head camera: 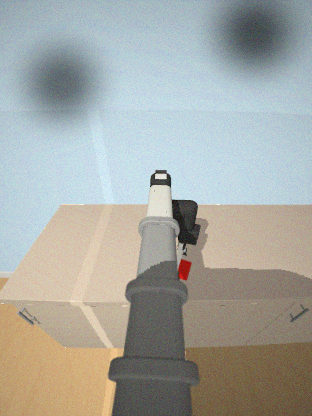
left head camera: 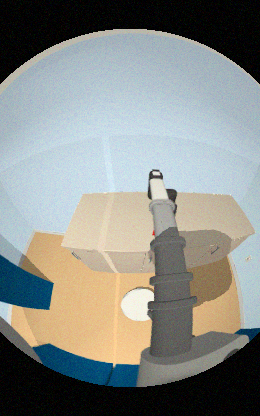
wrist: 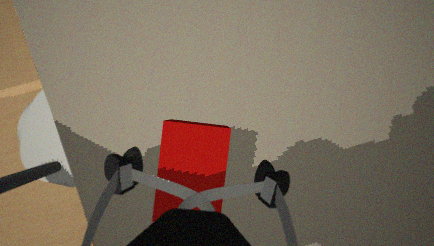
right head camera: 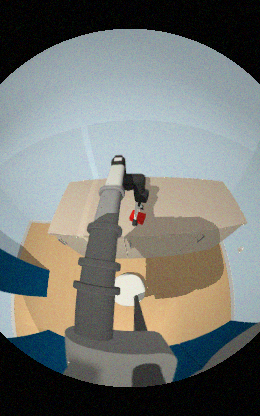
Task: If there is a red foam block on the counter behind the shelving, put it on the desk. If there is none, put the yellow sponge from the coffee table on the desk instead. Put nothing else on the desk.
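Places are measured from the robot's base along level axes (x right, y down, z ahead), in metres.
Pixels of known places: gripper, fingertip midpoint: [head camera: 178,267] [wrist: 199,168] [right head camera: 137,216]; robot's base at its link origin: [left head camera: 138,303] [right head camera: 127,288].
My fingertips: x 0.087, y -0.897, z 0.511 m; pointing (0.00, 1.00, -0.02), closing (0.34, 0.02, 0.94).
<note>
Ahead of a thing's pixels: the offset from my fingertips to its top centre. "spot": to the spot under its first point. Level surfaces: height alone.
A red foam block @[dx -0.003, dy -0.030, dz -0.006 m] [head camera: 185,270] [left head camera: 154,233] [right head camera: 141,217] [wrist: 195,147] lies flat on the beige counter @[dy +0.015 m] [head camera: 75,240] [left head camera: 130,215] [right head camera: 185,200] [wrist: 300,60], near its front edge. My gripper [right head camera: 137,215] [wrist: 199,168] is open and points down at the block. In the wrist view one fingertip shows on each side of the block, with gaps between; the near end of the block is hidden by the gripper body. The arm covers part of the block in the head view and most of it in the left head view. The desk and the yellow sponge do not show.
A white round object [left head camera: 136,304] [right head camera: 131,290] [wrist: 35,135] is in front of the counter, over the wooden floor @[dy +0.925 m] [left head camera: 75,310]. Blue panels @[spot: dx -1.325, dy +0.398, dz -0.677 m] [left head camera: 25,287] [right head camera: 22,280] stand at the left. A pale blue wall [head camera: 150,140] rises behind the counter.
</note>
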